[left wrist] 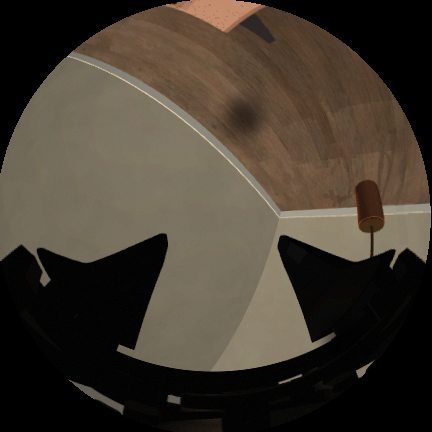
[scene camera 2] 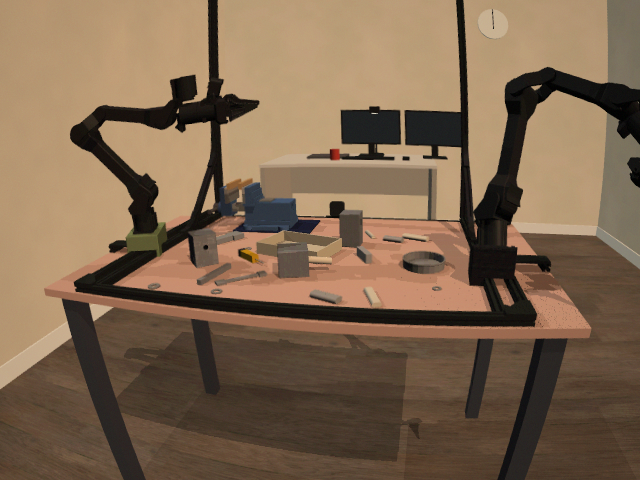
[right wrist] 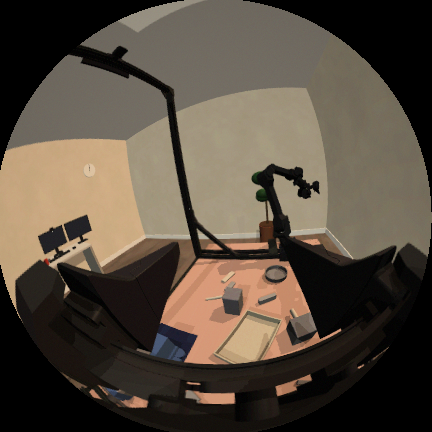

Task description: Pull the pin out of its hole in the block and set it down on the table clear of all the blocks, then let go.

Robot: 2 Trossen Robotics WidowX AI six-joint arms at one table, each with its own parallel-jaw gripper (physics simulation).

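Frame: origin at the left arm's base, x right, y ahead, z up, level; millimetres.
Seen in the pictures: left gripper, fingertip midpoint: (left wrist: 224, 241) (right wrist: 314, 194); right gripper, fingertip midpoint: (scene camera 2: 258, 103) (right wrist: 233, 246); left arm's base at its link origin: (scene camera 2: 492, 249); right arm's base at its link origin: (scene camera 2: 145, 229).
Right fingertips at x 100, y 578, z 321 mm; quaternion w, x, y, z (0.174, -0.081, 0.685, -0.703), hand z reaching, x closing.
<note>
Offsets run from my right fingertips to a thing's middle.
A cream pin {dx -121, dy -174, dz -363 mm} (scene camera 2: 321, 260) (right wrist: 293, 314) sticks out from the side of a grey block {dx -138, dy -129, dz -360 mm} (scene camera 2: 293, 261) (right wrist: 301, 328) on the table. In scene camera 2 it points right from the block; its inner end is hidden. A grey block {dx -128, dy +118, dz -350 mm} (scene camera 2: 202, 248) with a dark, empty hole stands at the left, and a taller grey block {dx +95, dy -212, dz -345 mm} (scene camera 2: 351, 228) (right wrist: 233, 301) stands farther back. My right gripper (scene camera 2: 256, 104) (right wrist: 233, 246) is open and empty, high above the table. My left gripper (left wrist: 224, 241) is open and empty, facing the walls and floor, away from the blocks.
A shallow beige tray (scene camera 2: 268, 252) (right wrist: 223, 355) lies behind the pinned block. A blue vise {dx +234, dy +109, dz -315 mm} (scene camera 2: 271, 212) stands at the back left. A round grey dish {dx -43, dy -419, dz -380 mm} (scene camera 2: 423, 262) (right wrist: 276, 274) lies at the right. Loose grey and cream pegs {dx -267, dy -241, dz -384 mm} (scene camera 2: 325, 296) {dx -248, dy -330, dz -385 mm} (scene camera 2: 371, 297) lie near the front rail (scene camera 2: 289, 310).
</note>
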